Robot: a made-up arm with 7 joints.
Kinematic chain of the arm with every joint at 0, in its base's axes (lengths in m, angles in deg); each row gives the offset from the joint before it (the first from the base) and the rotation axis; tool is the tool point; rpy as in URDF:
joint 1: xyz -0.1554 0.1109 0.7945 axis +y
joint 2: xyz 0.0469 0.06 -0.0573 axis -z
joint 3: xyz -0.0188 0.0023 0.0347 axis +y
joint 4: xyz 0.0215 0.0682 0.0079 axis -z
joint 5: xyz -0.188 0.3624 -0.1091 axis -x
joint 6: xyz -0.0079 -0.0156 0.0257 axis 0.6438 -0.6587 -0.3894
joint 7: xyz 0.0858 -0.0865 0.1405 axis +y
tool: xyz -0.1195 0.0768 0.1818 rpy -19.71 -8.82 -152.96
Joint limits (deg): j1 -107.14..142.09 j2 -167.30..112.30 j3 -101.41..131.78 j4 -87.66..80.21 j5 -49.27..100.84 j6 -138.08..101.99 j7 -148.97..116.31
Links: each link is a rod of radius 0.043 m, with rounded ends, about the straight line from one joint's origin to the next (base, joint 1, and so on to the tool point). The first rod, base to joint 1, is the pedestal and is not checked.
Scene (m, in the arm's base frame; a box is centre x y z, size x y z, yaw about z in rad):
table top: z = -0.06
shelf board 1: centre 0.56 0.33 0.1 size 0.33 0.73 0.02 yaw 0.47
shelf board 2: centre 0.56 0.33 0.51 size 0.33 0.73 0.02 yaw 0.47
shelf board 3: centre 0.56 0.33 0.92 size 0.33 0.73 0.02 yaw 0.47
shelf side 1: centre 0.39 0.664 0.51 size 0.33 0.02 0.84 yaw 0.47
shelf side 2: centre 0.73 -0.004 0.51 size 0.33 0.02 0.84 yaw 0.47
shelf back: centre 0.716 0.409 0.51 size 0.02 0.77 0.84 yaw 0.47
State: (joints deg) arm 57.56 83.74 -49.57 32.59 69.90 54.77 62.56
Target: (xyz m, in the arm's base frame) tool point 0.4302 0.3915 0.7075
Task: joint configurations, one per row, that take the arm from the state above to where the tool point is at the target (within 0.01 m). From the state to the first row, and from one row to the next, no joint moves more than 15 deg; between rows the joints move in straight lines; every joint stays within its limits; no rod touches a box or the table.
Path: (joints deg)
1: 65.33 92.43 -47.28 34.20 56.02 57.55 68.93
2: 73.09 101.12 -44.99 35.81 42.15 60.33 75.30
3: 64.39 96.96 -42.63 40.45 31.51 57.43 83.26
4: 55.69 92.80 -40.28 45.09 20.88 54.53 91.21
5: 46.98 88.64 -37.92 49.73 10.24 51.62 99.17
6: 44.51 85.48 -40.82 47.97 21.61 51.92 92.19
7: 42.03 82.33 -43.73 46.21 32.97 52.22 85.21
8: 39.55 79.17 -46.63 44.46 44.34 52.52 78.23

